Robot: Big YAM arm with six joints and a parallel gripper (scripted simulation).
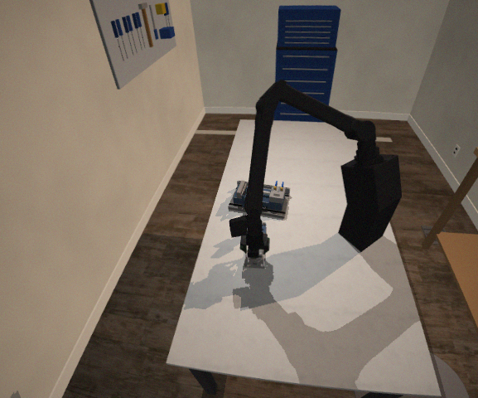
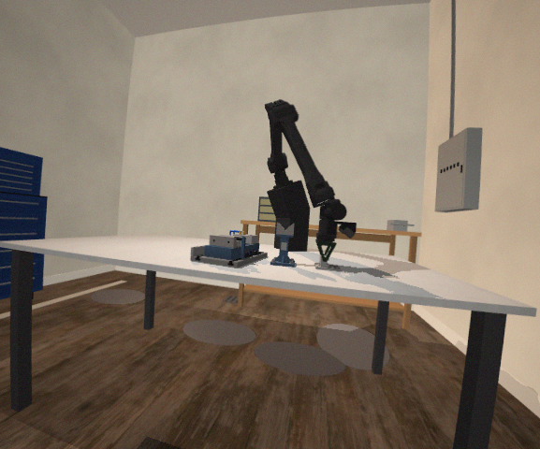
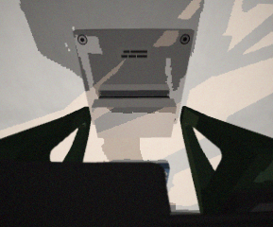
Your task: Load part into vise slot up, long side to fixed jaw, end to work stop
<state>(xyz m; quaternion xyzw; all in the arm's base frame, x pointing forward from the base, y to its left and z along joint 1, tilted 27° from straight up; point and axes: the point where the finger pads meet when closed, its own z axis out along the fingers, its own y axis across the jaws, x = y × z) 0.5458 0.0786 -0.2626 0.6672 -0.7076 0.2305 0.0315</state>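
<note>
The part is 10 mm to the left of my hand and 10 mm below it. From my hand the other things lie so: post (150 mm to the right, 20 mm above, 10 mm behind); infeed plate (30 mm below, 10 mm to the left); work stop rod (330 mm to the right, 50 mm above, 40 mm ahead).
</note>
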